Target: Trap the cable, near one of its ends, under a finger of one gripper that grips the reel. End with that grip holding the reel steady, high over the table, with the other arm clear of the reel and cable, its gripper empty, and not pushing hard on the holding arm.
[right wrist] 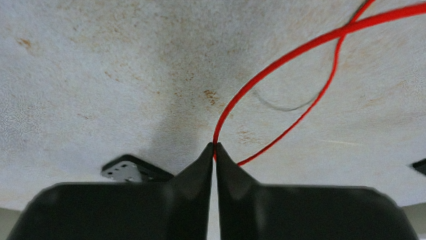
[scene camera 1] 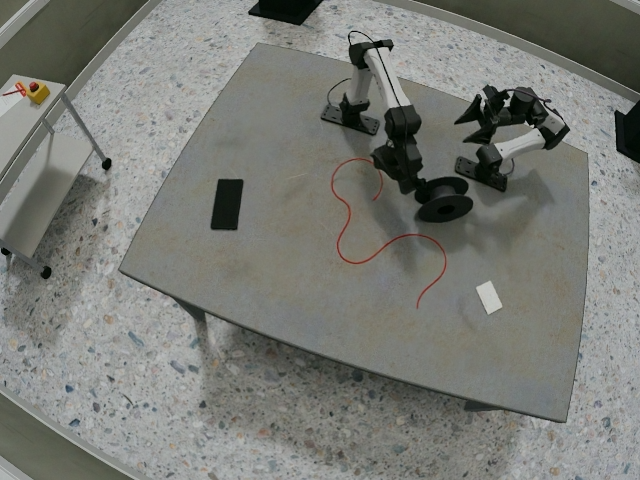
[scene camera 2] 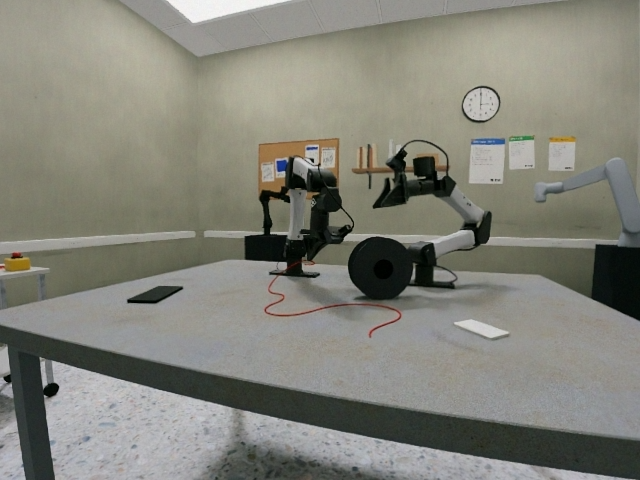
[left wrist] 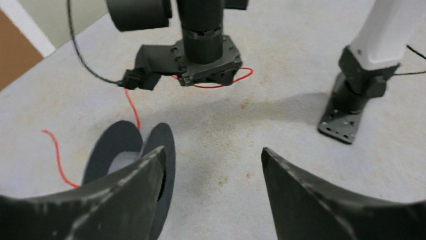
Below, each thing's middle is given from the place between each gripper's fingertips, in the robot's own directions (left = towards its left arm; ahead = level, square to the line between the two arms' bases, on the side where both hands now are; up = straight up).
Right now the black reel (scene camera 2: 381, 268) is 23 cm to the left of my right hand (scene camera 2: 309, 261), 1 cm below it and 1 cm ahead of it.
I see my left gripper (scene camera 1: 458, 132) 12 cm short of the black reel, 3 cm to the right of it and 19 cm above it.
